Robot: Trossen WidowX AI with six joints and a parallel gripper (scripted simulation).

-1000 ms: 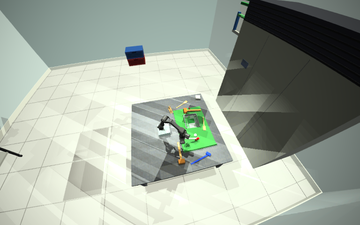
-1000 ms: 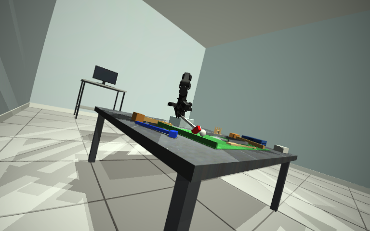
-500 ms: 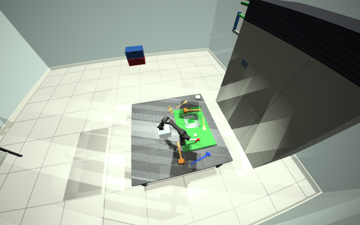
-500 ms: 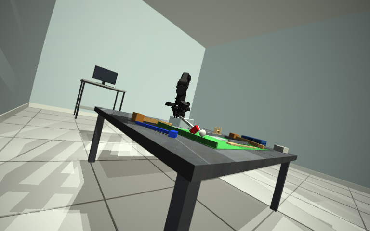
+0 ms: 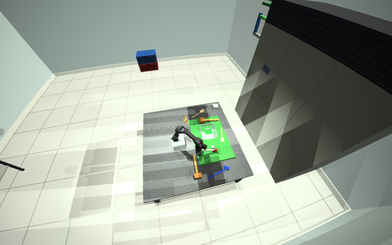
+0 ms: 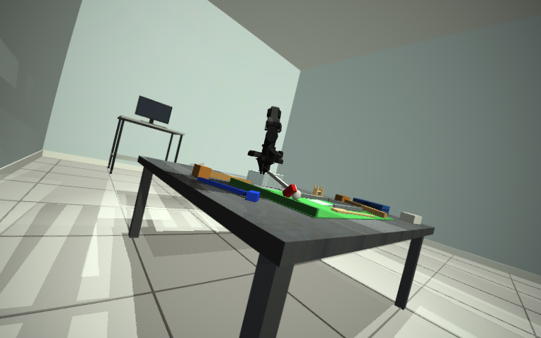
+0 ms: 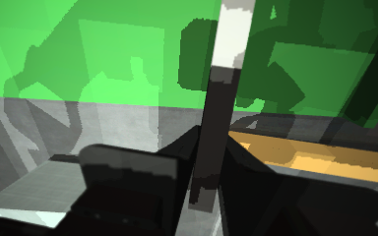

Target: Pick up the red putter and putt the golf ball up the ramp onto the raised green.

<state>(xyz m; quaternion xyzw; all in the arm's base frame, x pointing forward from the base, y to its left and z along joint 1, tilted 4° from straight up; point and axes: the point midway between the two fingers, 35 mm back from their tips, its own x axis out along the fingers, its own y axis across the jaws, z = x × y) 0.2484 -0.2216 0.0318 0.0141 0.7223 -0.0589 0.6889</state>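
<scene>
Right now my gripper tip is 12 cm short of the red putter and 1 cm to the left of it. The rest, counted from my gripper tip: white golf ball (22 cm ahead, 5 cm to the left, 5 cm below); green mat (23 cm ahead, 19 cm to the left, 7 cm below); blue putter (19 cm ahead, 30 cm to the right, 6 cm below).
</scene>
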